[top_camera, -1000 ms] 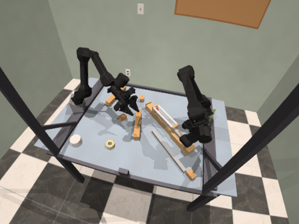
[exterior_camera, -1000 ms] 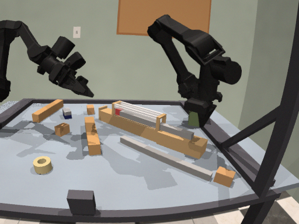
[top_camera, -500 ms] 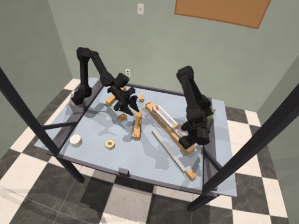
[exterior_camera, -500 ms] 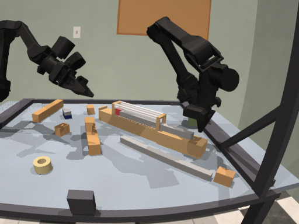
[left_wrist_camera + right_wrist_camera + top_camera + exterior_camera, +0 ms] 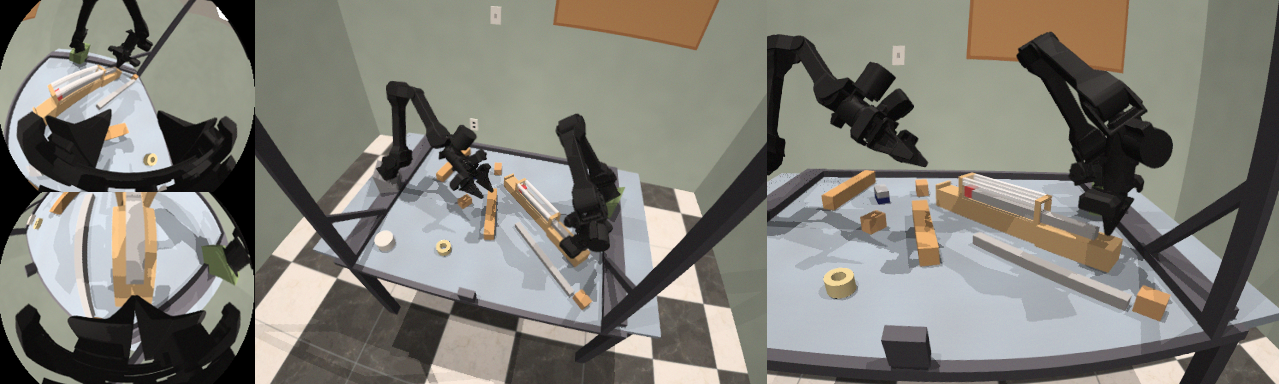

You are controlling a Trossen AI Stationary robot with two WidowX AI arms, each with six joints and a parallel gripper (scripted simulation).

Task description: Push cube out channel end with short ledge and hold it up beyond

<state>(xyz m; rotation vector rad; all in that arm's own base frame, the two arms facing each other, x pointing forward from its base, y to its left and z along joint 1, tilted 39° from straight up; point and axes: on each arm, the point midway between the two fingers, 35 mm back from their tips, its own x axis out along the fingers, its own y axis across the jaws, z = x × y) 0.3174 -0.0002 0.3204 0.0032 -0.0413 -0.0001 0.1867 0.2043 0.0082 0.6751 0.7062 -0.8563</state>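
My right gripper is now 26 cm short of the red cube, 21 cm to the right of it and 4 cm above it. The rest, counted from my right hand: yellow ring 47 cm to the left, 8 cm below, 2 cm behind; wooden channel 19 cm ahead, 16 cm to the left, 4 cm below; long grey bar 12 cm to the left, 8 cm below, 1 cm behind.
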